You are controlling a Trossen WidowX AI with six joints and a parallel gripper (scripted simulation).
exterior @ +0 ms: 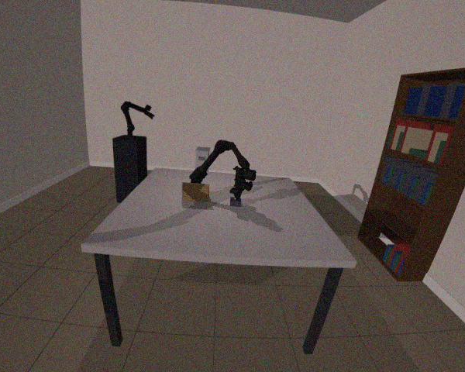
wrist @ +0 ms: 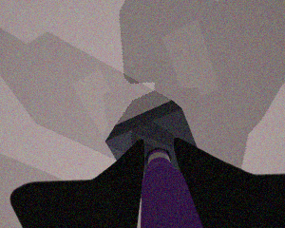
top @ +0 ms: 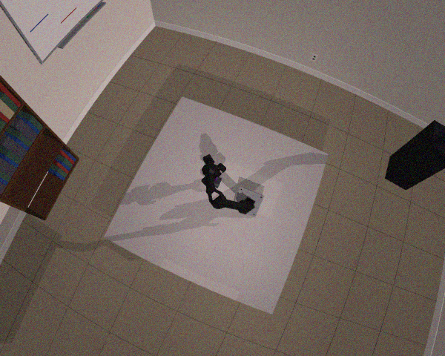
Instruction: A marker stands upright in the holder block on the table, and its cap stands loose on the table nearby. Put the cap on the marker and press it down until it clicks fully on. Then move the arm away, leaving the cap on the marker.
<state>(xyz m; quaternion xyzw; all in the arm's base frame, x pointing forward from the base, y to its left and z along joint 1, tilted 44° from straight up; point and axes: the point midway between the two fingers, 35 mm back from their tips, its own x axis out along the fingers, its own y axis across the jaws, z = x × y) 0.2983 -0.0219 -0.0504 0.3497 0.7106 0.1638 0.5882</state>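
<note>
The purple cap lies 5 cm above my gripper tip and 2 cm behind it. Also, from my gripper tip: holder block (2 cm below, 1 cm to the left, 1 cm behind).
</note>
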